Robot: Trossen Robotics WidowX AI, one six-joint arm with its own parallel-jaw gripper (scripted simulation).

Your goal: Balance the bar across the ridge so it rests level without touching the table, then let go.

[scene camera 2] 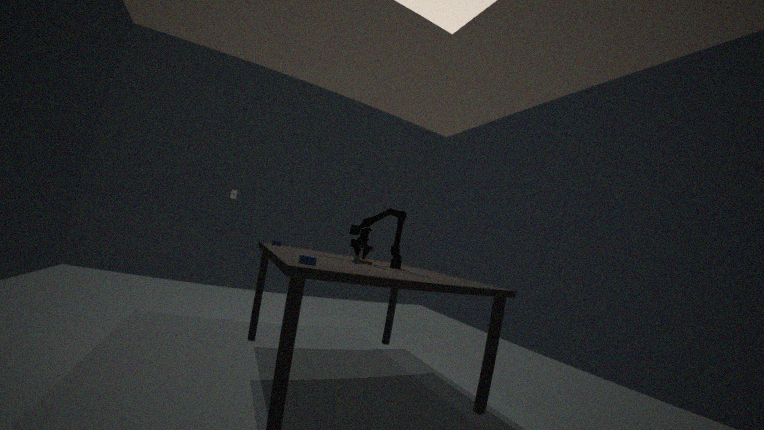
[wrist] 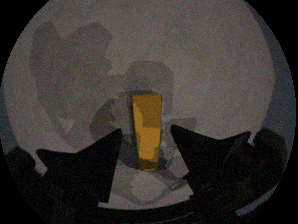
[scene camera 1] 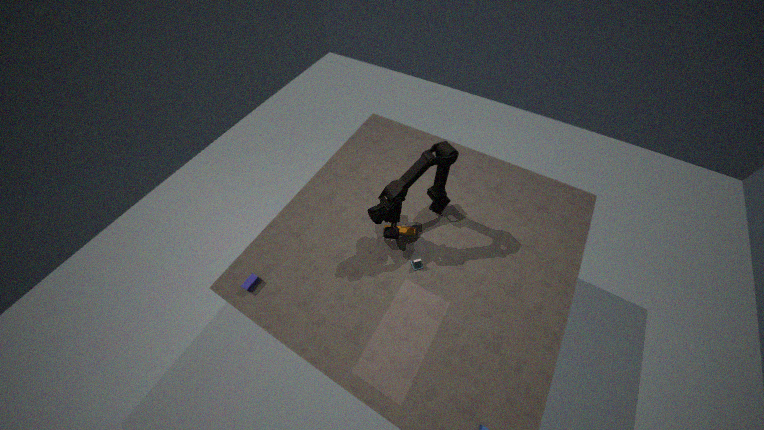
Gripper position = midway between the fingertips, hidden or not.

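Note:
There's a bar (wrist: 146,108) here, and there's the gripper (wrist: 146,129), which is open and holds nothing.

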